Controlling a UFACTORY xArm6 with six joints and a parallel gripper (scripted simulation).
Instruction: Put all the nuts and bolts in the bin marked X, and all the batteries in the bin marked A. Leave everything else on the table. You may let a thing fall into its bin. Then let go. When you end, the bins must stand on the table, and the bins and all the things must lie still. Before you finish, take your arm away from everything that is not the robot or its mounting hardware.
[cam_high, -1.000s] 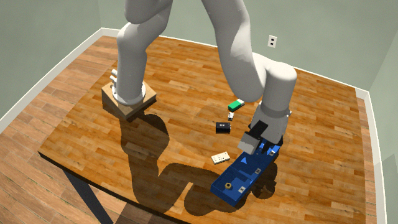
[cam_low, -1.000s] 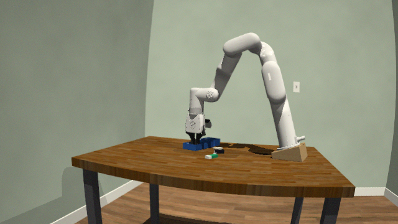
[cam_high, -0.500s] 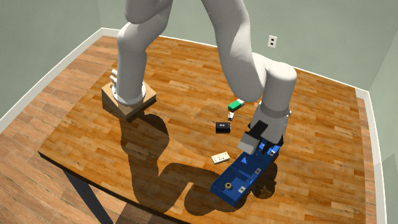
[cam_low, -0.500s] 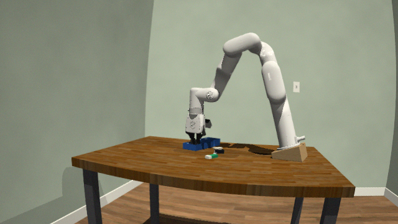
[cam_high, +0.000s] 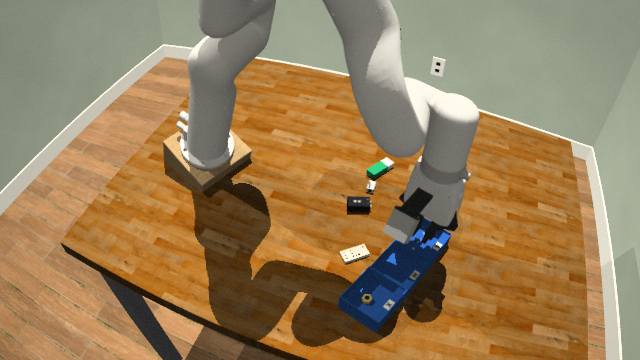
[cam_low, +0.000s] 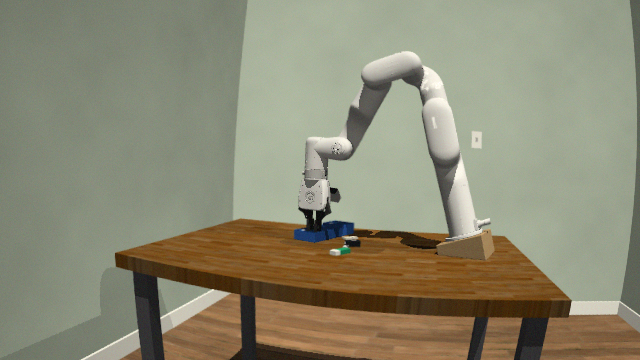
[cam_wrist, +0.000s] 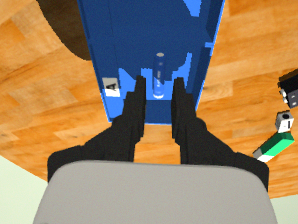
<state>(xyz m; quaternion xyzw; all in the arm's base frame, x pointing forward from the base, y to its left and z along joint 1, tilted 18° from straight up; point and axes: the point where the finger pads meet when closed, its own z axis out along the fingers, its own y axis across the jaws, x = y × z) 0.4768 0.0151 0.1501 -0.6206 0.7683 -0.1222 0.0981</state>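
Right now my hand is 40 mm above the blue battery. From my hand the other things lie so: black block battery: 140 mm behind, 40 mm to the left, 40 mm below; blue bin: 10 mm behind, 80 mm to the right, 30 mm below; white domino: 100 mm behind, 80 mm to the right, 40 mm below.
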